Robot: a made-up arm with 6 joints. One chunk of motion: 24 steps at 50 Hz.
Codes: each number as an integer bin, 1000 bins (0 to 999) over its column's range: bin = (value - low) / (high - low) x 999, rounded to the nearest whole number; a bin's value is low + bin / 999 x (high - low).
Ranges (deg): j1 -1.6..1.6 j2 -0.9..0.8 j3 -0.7..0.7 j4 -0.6..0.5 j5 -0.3..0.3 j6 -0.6..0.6
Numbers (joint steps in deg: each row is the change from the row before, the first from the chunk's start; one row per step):
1: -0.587 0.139 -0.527 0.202 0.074 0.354
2: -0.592 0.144 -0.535 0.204 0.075 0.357
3: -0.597 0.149 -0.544 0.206 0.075 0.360
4: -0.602 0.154 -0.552 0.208 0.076 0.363
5: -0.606 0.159 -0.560 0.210 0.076 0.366
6: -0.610 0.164 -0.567 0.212 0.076 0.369
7: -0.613 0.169 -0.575 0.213 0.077 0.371
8: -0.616 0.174 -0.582 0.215 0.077 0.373
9: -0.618 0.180 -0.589 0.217 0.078 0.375
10: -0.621 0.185 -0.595 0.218 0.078 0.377
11: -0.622 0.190 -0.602 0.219 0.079 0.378
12: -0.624 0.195 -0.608 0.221 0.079 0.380
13: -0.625 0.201 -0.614 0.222 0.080 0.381
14: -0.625 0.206 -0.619 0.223 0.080 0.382
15: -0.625 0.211 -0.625 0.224 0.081 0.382
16: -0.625 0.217 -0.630 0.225 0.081 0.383
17: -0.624 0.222 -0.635 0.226 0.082 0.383
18: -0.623 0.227 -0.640 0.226 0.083 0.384
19: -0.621 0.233 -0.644 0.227 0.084 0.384
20: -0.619 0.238 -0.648 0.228 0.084 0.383
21: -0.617 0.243 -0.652 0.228 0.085 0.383
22: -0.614 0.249 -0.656 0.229 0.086 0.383
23: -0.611 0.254 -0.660 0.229 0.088 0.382
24: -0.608 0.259 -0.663 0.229 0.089 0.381
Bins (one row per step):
1: 316 611 123 728 623 794
2: 315 614 118 730 624 797
3: 313 616 111 732 624 799
4: 312 619 106 734 626 802
5: 310 622 100 736 626 804
6: 309 625 95 737 626 807
7: 308 628 89 738 628 808
8: 307 631 84 740 628 810
9: 307 635 79 742 629 812
10: 306 638 75 743 629 813
11: 305 641 70 744 631 814
12: 305 643 66 746 631 816
13: 304 647 61 747 633 817
14: 304 650 58 747 633 818
15: 304 653 54 748 634 818
16: 304 656 50 749 634 818
17: 305 659 46 750 636 818
18: 305 662 43 750 638 819
19: 306 666 40 751 639 819
20: 306 669 37 752 639 818
21: 307 672 34 752 641 818
22: 308 675 31 753 643 818
23: 309 678 29 753 646 818
24: 310 681 26 753 648 817

